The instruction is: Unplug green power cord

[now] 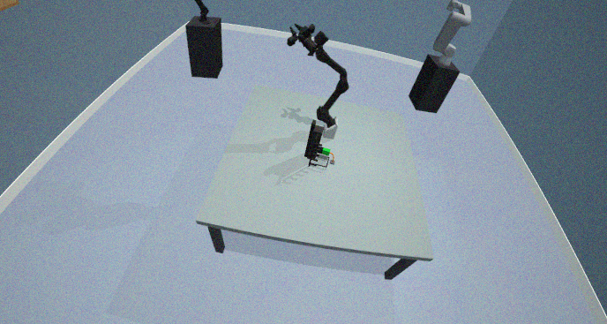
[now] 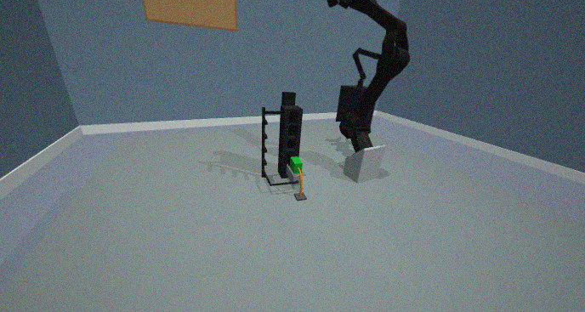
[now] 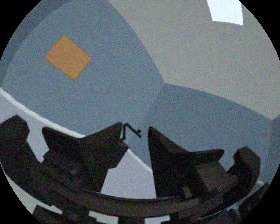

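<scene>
The green plug is 420 mm ahead of my gripper tip, 270 mm to the left of it and 600 mm below it. Also, from my gripper tip: grey block 430 mm ahead, 350 mm to the left, 680 mm below.
</scene>
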